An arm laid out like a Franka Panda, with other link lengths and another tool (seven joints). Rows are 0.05 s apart.
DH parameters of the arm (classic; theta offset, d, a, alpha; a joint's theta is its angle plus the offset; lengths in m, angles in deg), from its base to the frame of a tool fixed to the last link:
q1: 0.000 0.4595 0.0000 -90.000
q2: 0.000 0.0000 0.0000 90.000
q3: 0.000 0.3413 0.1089 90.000
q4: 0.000 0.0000 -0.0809 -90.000
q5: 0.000 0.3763 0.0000 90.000
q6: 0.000 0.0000 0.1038 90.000
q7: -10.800 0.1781 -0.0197 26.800
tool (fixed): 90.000 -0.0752 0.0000 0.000
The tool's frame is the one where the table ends.
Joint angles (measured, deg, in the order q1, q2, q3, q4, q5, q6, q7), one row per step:
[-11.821, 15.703, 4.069, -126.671, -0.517, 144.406, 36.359]
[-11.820, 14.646, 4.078, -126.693, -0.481, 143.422, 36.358]
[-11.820, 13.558, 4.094, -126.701, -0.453, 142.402, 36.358]
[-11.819, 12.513, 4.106, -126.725, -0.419, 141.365, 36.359]
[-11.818, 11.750, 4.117, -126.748, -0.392, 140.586, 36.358]
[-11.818, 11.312, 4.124, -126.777, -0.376, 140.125, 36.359]
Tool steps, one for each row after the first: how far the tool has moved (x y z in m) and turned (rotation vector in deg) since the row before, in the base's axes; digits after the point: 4 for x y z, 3 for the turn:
[-0.0010, 0.0002, 0.0090, -0.061, -0.040, -0.004]
[-0.0011, 0.0003, 0.0093, -0.067, -0.049, 0.006]
[-0.0014, 0.0003, 0.0087, -0.051, 0.026, -0.002]
[-0.0012, 0.0003, 0.0063, -0.032, 0.046, 0.001]
[-0.0009, 0.0002, 0.0035, -0.014, 0.056, -0.001]

